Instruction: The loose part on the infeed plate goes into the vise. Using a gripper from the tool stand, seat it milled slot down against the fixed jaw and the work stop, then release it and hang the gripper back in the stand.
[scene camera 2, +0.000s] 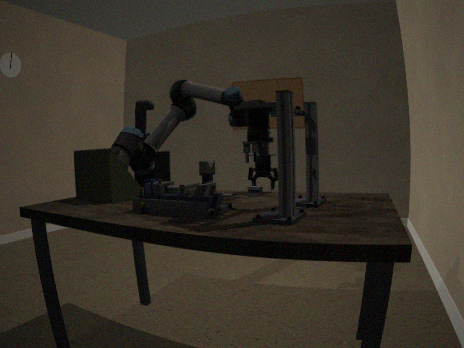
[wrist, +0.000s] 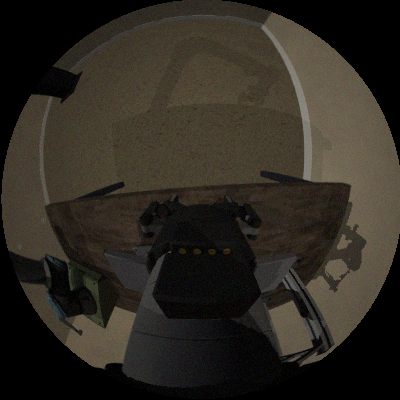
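Where they show: arm's base at its link origin: (scene camera 2: 112, 168) (wrist: 86, 299).
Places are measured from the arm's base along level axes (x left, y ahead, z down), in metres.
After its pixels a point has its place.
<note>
My gripper (scene camera 2: 263, 184) (wrist: 200, 201), the dark adaptive one, is on the arm, pointing down with its fingers apart and nothing between them. In the scene view it hangs above the table, beside the tool stand (scene camera 2: 285, 160) @(x -0.076, y 0.843, z -0.033 m). A small pale block (scene camera 2: 255, 190) @(x 0.350, y 0.543, z 0.117 m) lies low beneath the fingers in that view; it looks like the loose part, but its slot cannot be made out and the gripper body hides that area in the wrist view. The vise (scene camera 2: 175, 204) @(x -0.162, y 0.508, z 0.101 m) stands on the table to the left, its jaws upright. A thin flat plate (scene camera 2: 227, 194) @(x 0.292, y 0.435, z 0.132 m) shows behind its right end.
A grey block on a pedestal (scene camera 2: 207, 169) @(x 0.117, y 0.450, z 0.010 m) stands behind the vise. A green box (scene camera 2: 92, 175) @(x -0.101, y -0.027, z 0.025 m) (wrist: 106, 300) @(x -0.017, y 0.098, z 0.060 m) is near the arm's base. The stand's second post (scene camera 2: 311, 155) @(x 0.204, y 0.843, z -0.039 m) rises at the right. The table's edge (scene camera 2: 225, 246) @(x -0.311, y 0.777, z 0.163 m) runs along the front.
</note>
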